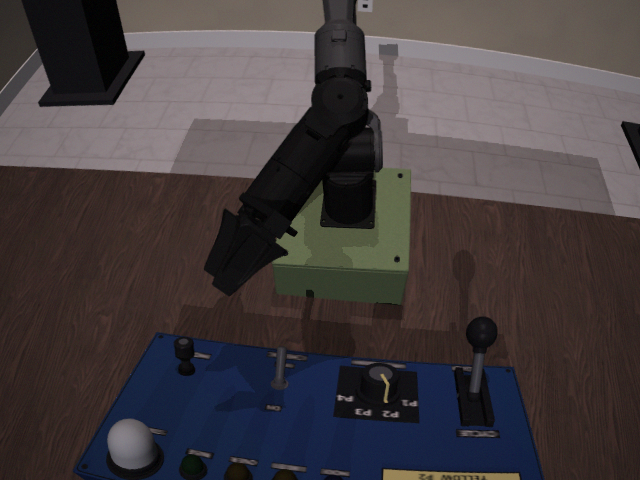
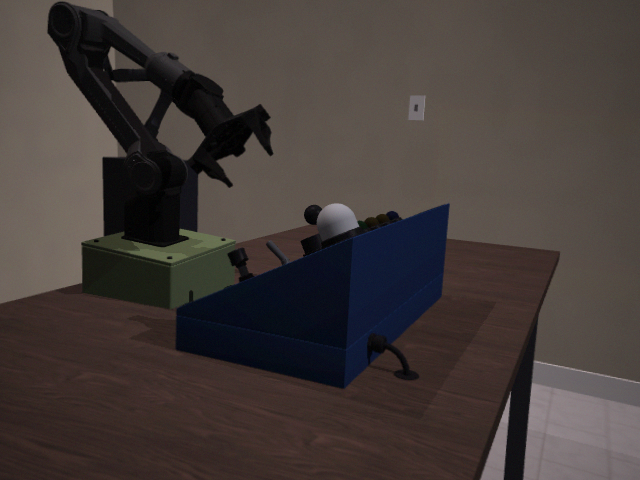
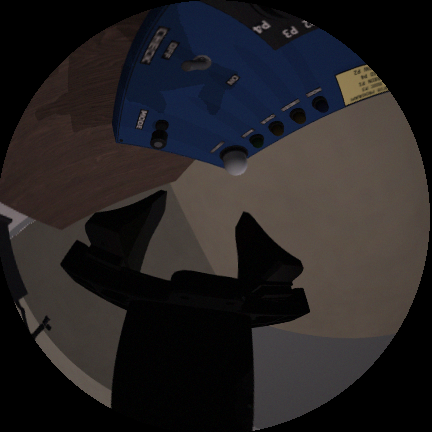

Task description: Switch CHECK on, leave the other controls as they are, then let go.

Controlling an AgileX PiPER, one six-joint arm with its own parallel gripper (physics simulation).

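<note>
The CHECK toggle (image 1: pixel 280 365) (image 2: pixel 277 252) (image 3: pixel 195 63) is a short grey metal lever on the sloping blue panel (image 1: pixel 305 431) (image 2: pixel 400 268) (image 3: pixel 172 102). It leans toward the OFF label (image 3: pixel 170 50), away from the ON label (image 1: pixel 272 407) (image 3: pixel 233 79). My gripper (image 1: pixel 217 280) (image 2: pixel 250 169) (image 3: pixel 202 209) is open, with its fingers well apart and nothing between them. It hangs high above the table, on the robot's side of the panel and clear of the toggle.
The black MODE knob (image 1: pixel 184 354) (image 2: pixel 239 260) (image 3: pixel 159 135) stands beside CHECK. On the other side are a rotary dial (image 1: pixel 379 379) pointing near P2 and the ball-topped CYCLE lever (image 1: pixel 478 361). A white dome (image 1: pixel 130 441) (image 2: pixel 337 222) (image 3: pixel 235 161) and small dark lamps line the panel's high edge.
</note>
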